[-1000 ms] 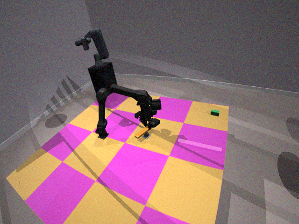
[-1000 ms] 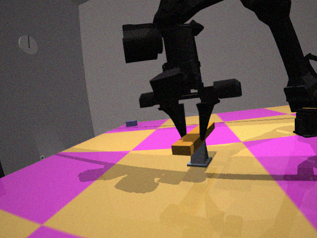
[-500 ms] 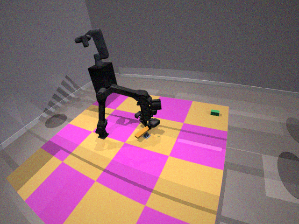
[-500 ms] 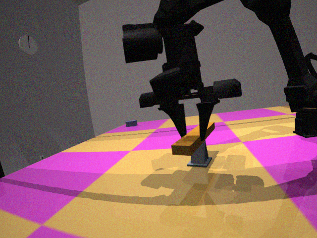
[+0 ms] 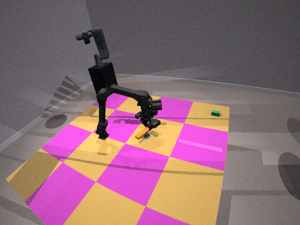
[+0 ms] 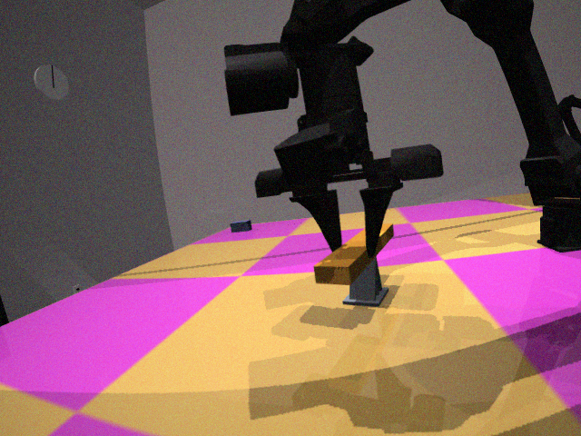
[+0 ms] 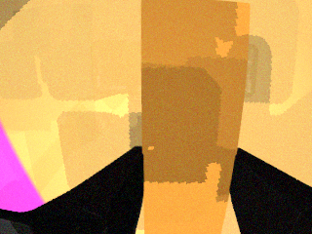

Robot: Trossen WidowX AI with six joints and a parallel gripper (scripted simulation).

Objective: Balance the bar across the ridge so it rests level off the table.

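Right now the orange bar is 3 cm to the right of my gripper tip and 1 cm behind it. Round my gripper tip: dark blue block (64 cm to the right, 41 cm ahead, 4 cm below); then green block (41 cm ahead, 36 cm to the left, 4 cm below).
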